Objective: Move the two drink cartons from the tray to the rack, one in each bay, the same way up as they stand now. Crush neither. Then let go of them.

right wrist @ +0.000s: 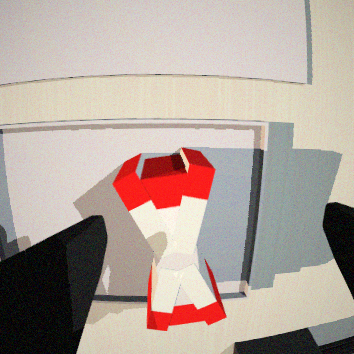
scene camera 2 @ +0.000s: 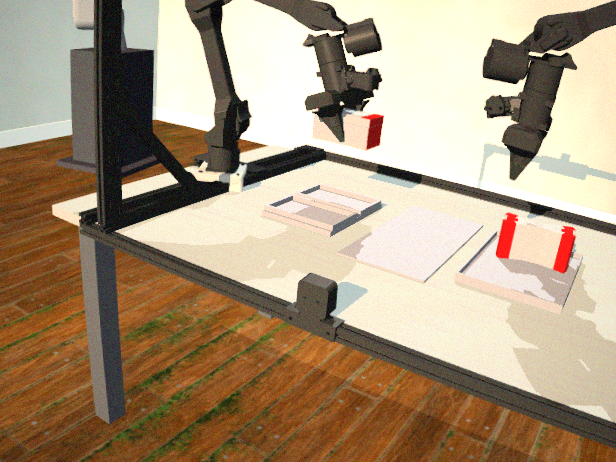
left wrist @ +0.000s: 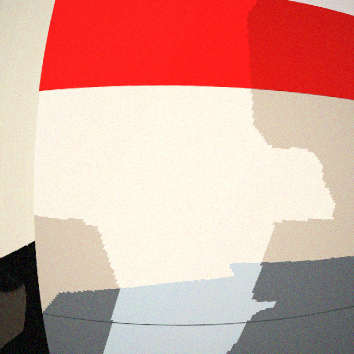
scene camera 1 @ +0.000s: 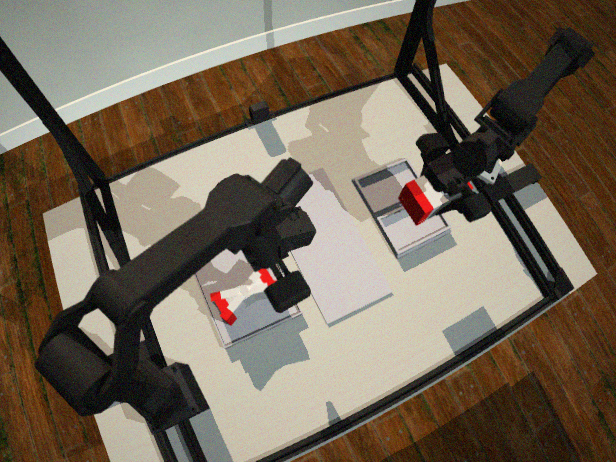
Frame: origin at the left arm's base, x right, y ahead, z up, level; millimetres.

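Seen in the pictures: left gripper, between the fingertips: (scene camera 2: 350,139) (left wrist: 203,225); right gripper, between the fingertips: (right wrist: 218,222) (scene camera 2: 516,172) (scene camera 1: 274,270); left arm's base, origin of its link: (scene camera 2: 222,168); right arm's base, origin of its link: (scene camera 1: 163,398).
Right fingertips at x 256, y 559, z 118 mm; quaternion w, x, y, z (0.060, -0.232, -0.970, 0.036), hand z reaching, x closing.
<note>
Pixels of each thing's middle, then the offset from my right fingertips to it. "*": a spot on its surface instead. Level surfaces: height alone.
- white drink carton with red ends, middle of its body: (left wrist: 210,272) (scene camera 1: 435,192) (scene camera 2: 347,126) dx -176, dy -298, dz +16 mm
- two-bay rack, middle of its body: (scene camera 2: 325,207) (scene camera 1: 402,204) dx -132, dy -329, dz -144 mm
- carton, middle of its body: (right wrist: 173,239) (scene camera 2: 535,242) (scene camera 1: 246,294) dx +40, dy +49, dz -114 mm
- tray, middle of its body: (right wrist: 115,220) (scene camera 2: 524,266) (scene camera 1: 239,277) dx +81, dy +21, dz -146 mm
- flat pale board, height of its surface: dz -150 mm
- small black post, a spot on its surface: (scene camera 2: 316,297) (scene camera 1: 255,108) * dx +305, dy -347, dz -118 mm
My left gripper (scene camera 1: 436,194) (scene camera 2: 342,131) is shut on one white drink carton with red ends (scene camera 1: 416,202) (scene camera 2: 352,131) (left wrist: 170,150) and holds it level, high above the two-bay rack (scene camera 1: 410,235) (scene camera 2: 297,223); its sides look straight. Both rack bays are empty. The other carton (scene camera 1: 247,292) (scene camera 2: 535,245) (right wrist: 175,225) sits in the tray (scene camera 1: 270,320) (scene camera 2: 510,295) (right wrist: 50,175), strongly pinched in at its middle, with flared red ends. My right gripper (scene camera 2: 514,170) (right wrist: 218,222) is open above it, with fingers apart on both sides in the right wrist view.
A flat pale board (scene camera 1: 340,270) (scene camera 2: 420,240) (right wrist: 150,40) lies between tray and rack. A small black post (scene camera 1: 259,111) (scene camera 2: 316,297) stands at the table's edge. Dark frame beams and uprights border the table.
</note>
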